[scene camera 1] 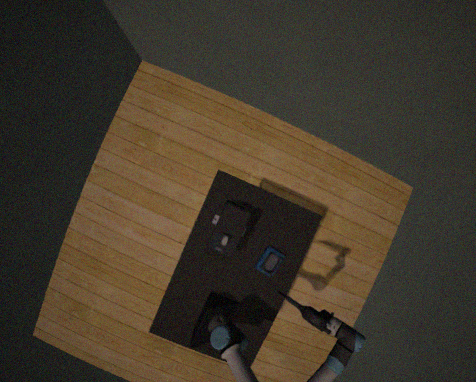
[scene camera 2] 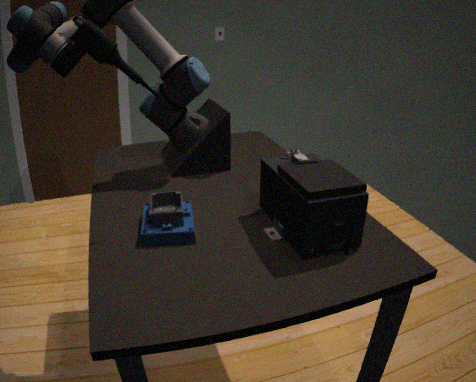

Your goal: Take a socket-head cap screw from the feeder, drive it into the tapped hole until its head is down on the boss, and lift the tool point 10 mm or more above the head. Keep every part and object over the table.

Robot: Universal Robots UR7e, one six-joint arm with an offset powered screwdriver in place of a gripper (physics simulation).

Observation:
I see a blue fixture (scene camera 2: 179, 235) and a black screw feeder (scene camera 2: 313, 221).

